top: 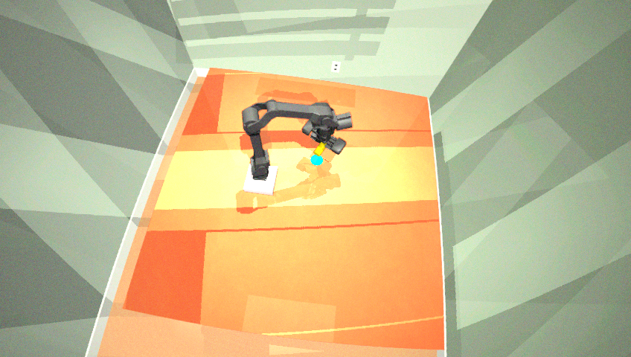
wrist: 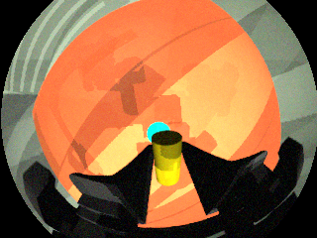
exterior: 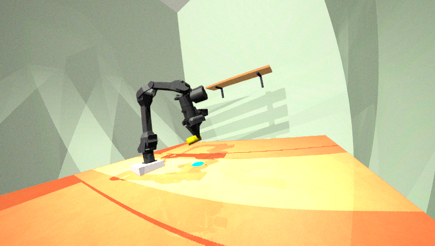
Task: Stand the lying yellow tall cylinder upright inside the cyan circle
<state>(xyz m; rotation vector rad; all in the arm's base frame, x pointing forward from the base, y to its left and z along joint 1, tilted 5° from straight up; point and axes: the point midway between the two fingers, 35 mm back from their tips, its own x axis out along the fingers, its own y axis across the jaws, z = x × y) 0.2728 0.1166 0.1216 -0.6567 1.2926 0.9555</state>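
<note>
Right now the cyan circle is 2 cm behind my gripper tip, 1 cm to the right of it and 13 cm below it. Also, from my gripper tip: yellow tall cylinder: 1 cm behind, 2 cm to the right.
</note>
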